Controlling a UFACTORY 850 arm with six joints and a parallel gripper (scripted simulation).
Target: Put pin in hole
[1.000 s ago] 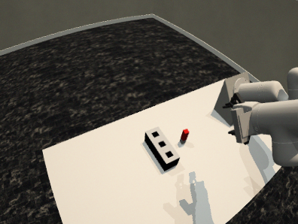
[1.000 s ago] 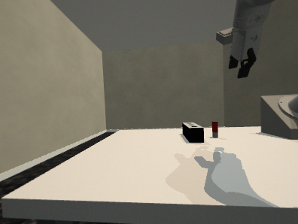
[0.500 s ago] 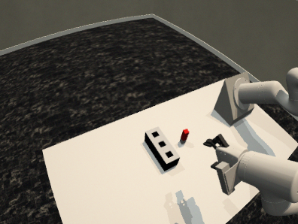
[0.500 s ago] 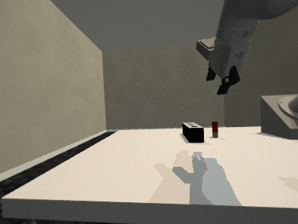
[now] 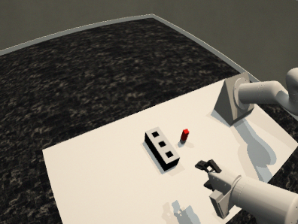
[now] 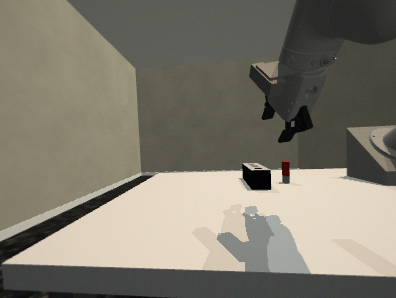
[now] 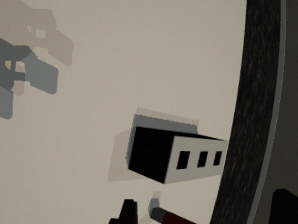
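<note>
Right now the pin is 220 mm to the right of my hand, 170 mm behind it and 150 mm below it. The rest, counted from my hand: black block: 240 mm to the right, 180 mm below, 40 mm behind.
</note>
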